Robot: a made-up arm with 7 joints. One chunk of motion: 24 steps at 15 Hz.
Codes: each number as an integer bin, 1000 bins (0 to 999) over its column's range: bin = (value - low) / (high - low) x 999, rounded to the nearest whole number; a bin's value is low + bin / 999 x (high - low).
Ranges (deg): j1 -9..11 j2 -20..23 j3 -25..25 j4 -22..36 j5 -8..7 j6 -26..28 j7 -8..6
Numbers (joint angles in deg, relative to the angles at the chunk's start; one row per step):
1: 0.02 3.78 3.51 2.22 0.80 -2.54 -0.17
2: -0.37 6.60 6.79 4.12 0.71 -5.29 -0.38
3: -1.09 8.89 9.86 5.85 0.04 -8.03 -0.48
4: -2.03 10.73 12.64 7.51 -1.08 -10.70 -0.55
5: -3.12 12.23 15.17 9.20 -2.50 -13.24 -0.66
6: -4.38 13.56 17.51 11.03 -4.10 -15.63 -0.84
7: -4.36 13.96 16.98 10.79 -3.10 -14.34 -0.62
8: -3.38 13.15 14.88 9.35 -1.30 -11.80 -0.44
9: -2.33 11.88 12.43 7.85 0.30 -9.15 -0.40
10: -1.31 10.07 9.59 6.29 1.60 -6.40 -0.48
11: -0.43 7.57 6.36 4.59 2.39 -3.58 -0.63
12: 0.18 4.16 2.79 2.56 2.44 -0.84 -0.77
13: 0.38 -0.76 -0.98 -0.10 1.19 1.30 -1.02
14: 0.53 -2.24 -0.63 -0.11 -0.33 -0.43 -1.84
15: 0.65 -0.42 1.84 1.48 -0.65 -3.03 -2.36
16: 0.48 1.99 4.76 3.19 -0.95 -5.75 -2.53
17: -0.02 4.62 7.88 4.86 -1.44 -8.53 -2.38
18: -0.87 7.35 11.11 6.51 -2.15 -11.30 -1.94
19: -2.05 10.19 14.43 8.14 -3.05 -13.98 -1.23
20: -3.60 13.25 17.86 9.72 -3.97 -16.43 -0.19
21: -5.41 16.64 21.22 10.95 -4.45 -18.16 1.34
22: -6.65 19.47 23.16 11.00 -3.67 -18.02 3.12
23: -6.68 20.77 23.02 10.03 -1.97 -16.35 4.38
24: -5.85 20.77 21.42 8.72 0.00 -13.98 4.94
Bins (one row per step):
1: 451 552 570 417 586 434 559
2: 431 618 635 450 580 383 544
3: 395 671 697 480 535 332 537
4: 348 714 752 508 461 283 532
5: 294 749 803 537 366 236 524
6: 231 780 849 569 260 192 511
7: 232 789 839 565 326 216 527
8: 281 770 797 540 446 263 539
9: 333 741 748 514 553 312 542
10: 384 699 691 487 639 363 537
11: 428 641 627 458 692 415 526
12: 459 561 555 423 695 465 516
13: 469 447 480 377 612 505 498
14: 476 413 487 377 511 473 440
15: 482 455 536 404 490 425 402
16: 474 511 595 434 470 375 390
17: 449 572 657 463 437 323 401
18: 406 635 721 491 390 272 432
19: 347 701 788 519 330 222 483
20: 270 772 856 546 268 177 557
21: 179 851 923 568 236 145 666
22: 117 917 962 568 288 148 793
23: 116 947 959 552 402 179 883
24: 157 947 927 529 533 222 923

